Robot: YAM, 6 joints.
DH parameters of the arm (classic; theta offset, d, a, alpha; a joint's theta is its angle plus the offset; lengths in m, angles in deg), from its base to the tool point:
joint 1: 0 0.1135 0.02 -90
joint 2: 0 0 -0.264 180
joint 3: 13.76 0 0.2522 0
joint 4: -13.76 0 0.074 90
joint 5: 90 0 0 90
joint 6: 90 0.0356 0 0
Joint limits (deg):
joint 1: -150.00..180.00
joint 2: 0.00..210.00
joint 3: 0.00..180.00
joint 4: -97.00..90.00
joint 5: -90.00..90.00
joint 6: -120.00..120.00
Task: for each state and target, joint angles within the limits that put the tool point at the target. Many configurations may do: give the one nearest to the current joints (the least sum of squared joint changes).
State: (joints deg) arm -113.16 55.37 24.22 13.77 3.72 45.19
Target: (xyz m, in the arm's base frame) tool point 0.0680 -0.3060 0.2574
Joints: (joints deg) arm -77.51 79.29 45.31 19.01 -0.30 45.19
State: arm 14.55 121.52 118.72 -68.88 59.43 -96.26
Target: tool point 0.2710 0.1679 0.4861
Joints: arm 37.30 99.44 128.75 -70.02 59.47 -96.26
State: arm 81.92 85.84 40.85 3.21 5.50 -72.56
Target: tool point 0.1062 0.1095 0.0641
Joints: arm 49.03 81.38 13.40 -9.02 13.66 -72.56
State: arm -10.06 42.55 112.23 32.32 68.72 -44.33
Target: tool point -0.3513 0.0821 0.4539
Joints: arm -18.66 6.79 98.77 34.15 76.52 -44.33
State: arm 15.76 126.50 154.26 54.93 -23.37 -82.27
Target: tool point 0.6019 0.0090 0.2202
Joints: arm -0.53 155.90 130.40 53.63 -24.23 -82.27
